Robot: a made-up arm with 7 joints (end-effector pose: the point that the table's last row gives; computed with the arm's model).
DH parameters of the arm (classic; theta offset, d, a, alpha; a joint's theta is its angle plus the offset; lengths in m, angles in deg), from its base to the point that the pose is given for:
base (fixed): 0 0.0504 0.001 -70
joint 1: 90 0.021 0.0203 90
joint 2: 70 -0.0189 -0.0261 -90
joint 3: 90 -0.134 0.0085 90
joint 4: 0 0.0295 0.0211 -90
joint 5: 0 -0.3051 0.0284 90
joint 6: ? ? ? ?
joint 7: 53.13 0 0.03 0
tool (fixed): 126.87 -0.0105 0 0
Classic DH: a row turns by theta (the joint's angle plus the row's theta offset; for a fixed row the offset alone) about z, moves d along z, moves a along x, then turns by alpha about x.
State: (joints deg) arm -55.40 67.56 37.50 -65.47 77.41 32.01 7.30
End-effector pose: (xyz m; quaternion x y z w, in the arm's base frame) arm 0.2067 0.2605 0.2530 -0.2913 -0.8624 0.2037 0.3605
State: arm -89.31 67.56 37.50 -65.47 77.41 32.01 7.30
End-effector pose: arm 0.1152 0.2271 0.3447 -0.4204 -0.8946 0.0791 0.1288
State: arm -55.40 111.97 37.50 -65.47 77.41 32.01 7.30
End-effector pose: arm 0.0164 0.1971 0.3697 0.0381 -0.9656 0.0780 0.2450
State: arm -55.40 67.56 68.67 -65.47 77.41 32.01 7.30
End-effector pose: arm 0.0876 0.3368 0.2227 -0.3545 -0.8886 0.2709 0.1068
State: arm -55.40 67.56 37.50 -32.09 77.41 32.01 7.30
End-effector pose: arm 0.2682 0.3574 0.1149 -0.3258 -0.7216 0.4496 0.4135
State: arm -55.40 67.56 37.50 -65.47 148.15 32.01 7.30
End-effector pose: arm 0.1654 0.2540 0.2707 -0.7785 -0.6082 0.0693 0.1389
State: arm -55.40 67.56 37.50 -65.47 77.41 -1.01 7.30
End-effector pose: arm 0.2030 0.2640 0.2566 -0.2348 -0.9358 0.2463 0.0920
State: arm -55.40 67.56 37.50 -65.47 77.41 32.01 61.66
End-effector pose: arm 0.1897 0.2746 0.2692 -0.6530 -0.6341 0.3459 0.2276
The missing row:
joint 6: 0 0.0125 -0.0115 -90
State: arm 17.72 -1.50 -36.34 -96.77 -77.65 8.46 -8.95
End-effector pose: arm 0.2298 -0.1051 -0.1648 0.3001 -0.5722 -0.5824 0.4933
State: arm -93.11 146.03 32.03 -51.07 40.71 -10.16 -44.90
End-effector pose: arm -0.2804 0.2159 0.2709 -0.7506 0.4929 -0.3256 0.2960
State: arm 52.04 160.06 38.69 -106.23 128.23 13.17 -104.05
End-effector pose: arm 0.2417 -0.0058 -0.0612 0.1788 -0.2356 -0.9075 0.2984
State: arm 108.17 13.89 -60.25 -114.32 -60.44 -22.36 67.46
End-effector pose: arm -0.0720 -0.1846 -0.1491 -0.4382 -0.2061 0.2655 0.8337
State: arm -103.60 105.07 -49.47 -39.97 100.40 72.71 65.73
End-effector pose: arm 0.2005 0.3139 0.3419 -0.4086 -0.4534 0.6091 0.5064
